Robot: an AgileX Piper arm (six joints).
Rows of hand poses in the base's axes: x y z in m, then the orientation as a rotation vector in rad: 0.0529, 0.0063, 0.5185, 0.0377, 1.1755, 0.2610; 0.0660, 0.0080, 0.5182, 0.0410, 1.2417, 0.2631; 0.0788, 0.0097, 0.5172, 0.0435, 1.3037, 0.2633; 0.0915, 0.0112, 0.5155, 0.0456, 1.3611, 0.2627; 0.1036, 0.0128, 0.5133, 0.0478, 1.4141, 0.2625; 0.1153, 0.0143, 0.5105, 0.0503, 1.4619, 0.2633; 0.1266, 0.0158, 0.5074, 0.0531, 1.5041, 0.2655; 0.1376, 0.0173, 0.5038, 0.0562, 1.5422, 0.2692; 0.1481, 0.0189, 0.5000, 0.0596, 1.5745, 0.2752; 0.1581, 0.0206, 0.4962, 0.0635, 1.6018, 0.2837; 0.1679, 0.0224, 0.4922, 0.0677, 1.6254, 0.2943; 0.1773, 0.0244, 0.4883, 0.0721, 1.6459, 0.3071; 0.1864, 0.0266, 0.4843, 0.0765, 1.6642, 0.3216; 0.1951, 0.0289, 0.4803, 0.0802, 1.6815, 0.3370; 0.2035, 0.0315, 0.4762, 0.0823, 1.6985, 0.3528; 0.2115, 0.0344, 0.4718, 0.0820, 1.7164, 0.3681; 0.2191, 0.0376, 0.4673, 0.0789, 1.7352, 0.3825; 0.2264, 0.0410, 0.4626, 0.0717, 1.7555, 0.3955; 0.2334, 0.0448, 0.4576, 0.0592, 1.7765, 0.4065; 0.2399, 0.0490, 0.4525, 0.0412, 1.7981, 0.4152; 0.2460, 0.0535, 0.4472, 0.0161, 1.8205, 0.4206; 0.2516, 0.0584, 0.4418, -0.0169, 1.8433, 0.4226
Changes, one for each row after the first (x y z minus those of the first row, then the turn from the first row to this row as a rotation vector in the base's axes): 0.0131, 0.0017, -0.0003, -0.0035, 0.0660, 0.0043; 0.0259, 0.0034, -0.0013, -0.0081, 0.1276, 0.0073; 0.0386, 0.0049, -0.0030, -0.0128, 0.1846, 0.0098; 0.0507, 0.0065, -0.0052, -0.0167, 0.2373, 0.0123; 0.0624, 0.0080, -0.0080, -0.0193, 0.2849, 0.0151; 0.0737, 0.0095, -0.0111, -0.0203, 0.3271, 0.0185; 0.0847, 0.0110, -0.0147, -0.0200, 0.3652, 0.0226; 0.0952, 0.0126, -0.0185, -0.0177, 0.3977, 0.0279; 0.1052, 0.0143, -0.0223, -0.0132, 0.4254, 0.0345; 0.1150, 0.0161, -0.0263, -0.0072, 0.4495, 0.0422; 0.1244, 0.0181, -0.0302, 0.0004, 0.4707, 0.0512; 0.1335, 0.0203, -0.0342, 0.0090, 0.4897, 0.0613; 0.1422, 0.0226, -0.0382, 0.0176, 0.5078, 0.0723; 0.1506, 0.0252, -0.0423, 0.0252, 0.5254, 0.0844; 0.1586, 0.0281, -0.0467, 0.0307, 0.5436, 0.0973; 0.1662, 0.0313, -0.0512, 0.0336, 0.5624, 0.1109; 0.1735, 0.0347, -0.0559, 0.0326, 0.5821, 0.1255; 0.1805, 0.0385, -0.0609, 0.0268, 0.6018, 0.1413; 0.1870, 0.0427, -0.0660, 0.0158, 0.6214, 0.1580; 0.1931, 0.0472, -0.0713, -0.0019, 0.6410, 0.1757; 0.1987, 0.0521, -0.0767, -0.0269, 0.6601, 0.1948
